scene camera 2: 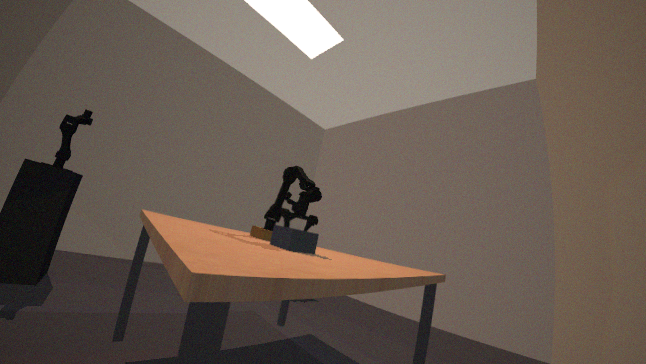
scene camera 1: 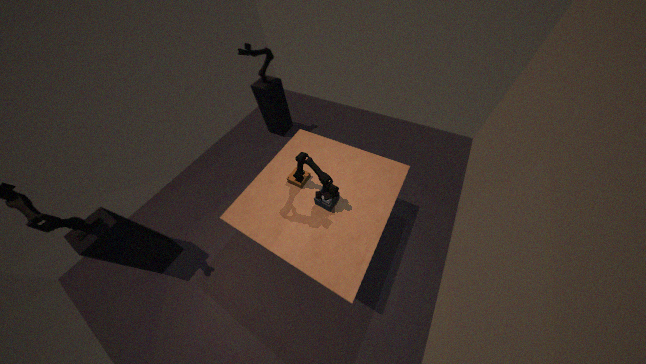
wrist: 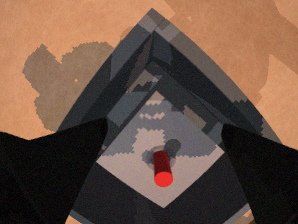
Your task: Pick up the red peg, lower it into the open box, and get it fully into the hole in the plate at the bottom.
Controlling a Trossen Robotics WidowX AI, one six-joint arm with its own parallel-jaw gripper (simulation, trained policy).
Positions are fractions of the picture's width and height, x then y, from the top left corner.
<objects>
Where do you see a dark box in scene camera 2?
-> At 0.45, 0.66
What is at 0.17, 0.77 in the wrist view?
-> My gripper.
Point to a grey plate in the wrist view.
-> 0.53, 0.56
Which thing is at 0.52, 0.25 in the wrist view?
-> A dark box.
</objects>
